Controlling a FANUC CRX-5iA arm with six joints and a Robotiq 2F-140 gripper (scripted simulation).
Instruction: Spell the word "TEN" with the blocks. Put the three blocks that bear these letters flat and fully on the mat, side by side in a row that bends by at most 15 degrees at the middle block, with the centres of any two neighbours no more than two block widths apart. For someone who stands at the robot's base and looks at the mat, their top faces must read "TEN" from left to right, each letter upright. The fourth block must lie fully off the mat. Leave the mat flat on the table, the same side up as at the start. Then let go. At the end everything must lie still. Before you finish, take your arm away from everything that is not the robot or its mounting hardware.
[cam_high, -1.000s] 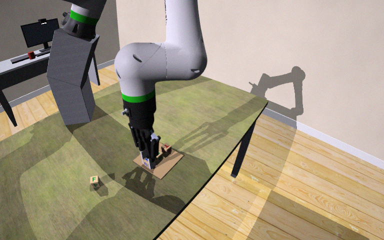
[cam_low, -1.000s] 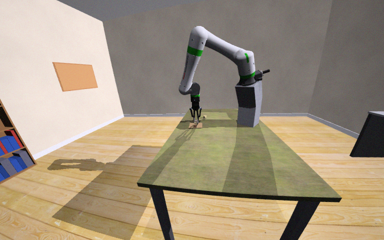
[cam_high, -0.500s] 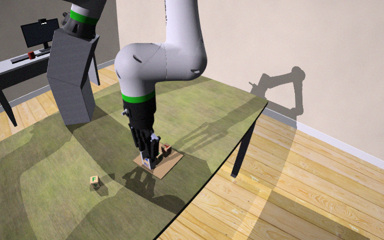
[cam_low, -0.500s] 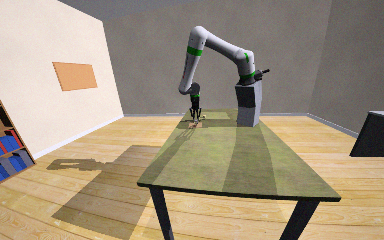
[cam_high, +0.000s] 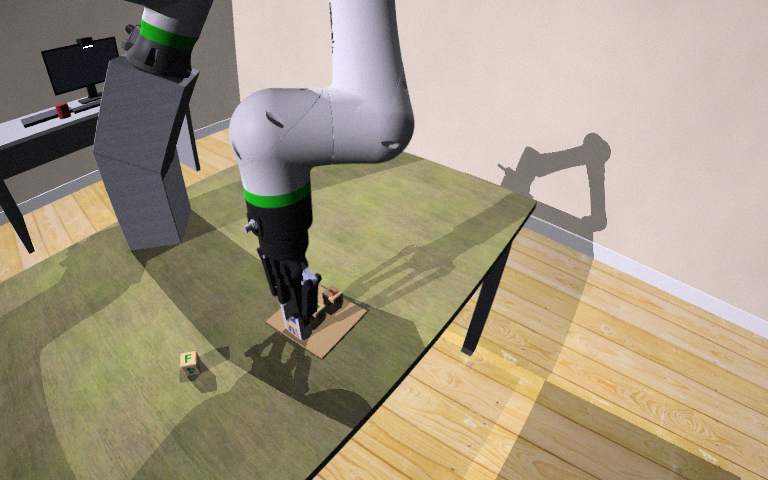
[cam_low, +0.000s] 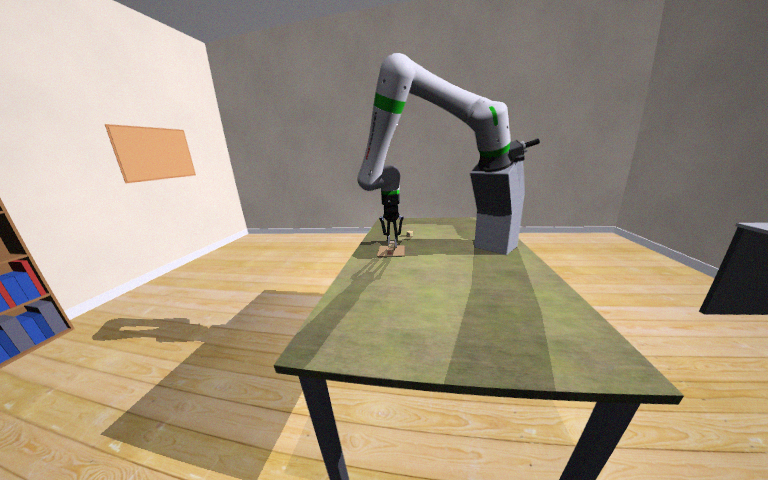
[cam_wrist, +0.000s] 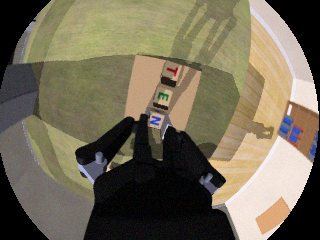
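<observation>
Now: the N block 20 mm below my hand. From my hand the other things lie so: mat 50 mm to the left, 40 mm below; then F block 200 mm to the right, 80 mm behind, 20 mm below.
</observation>
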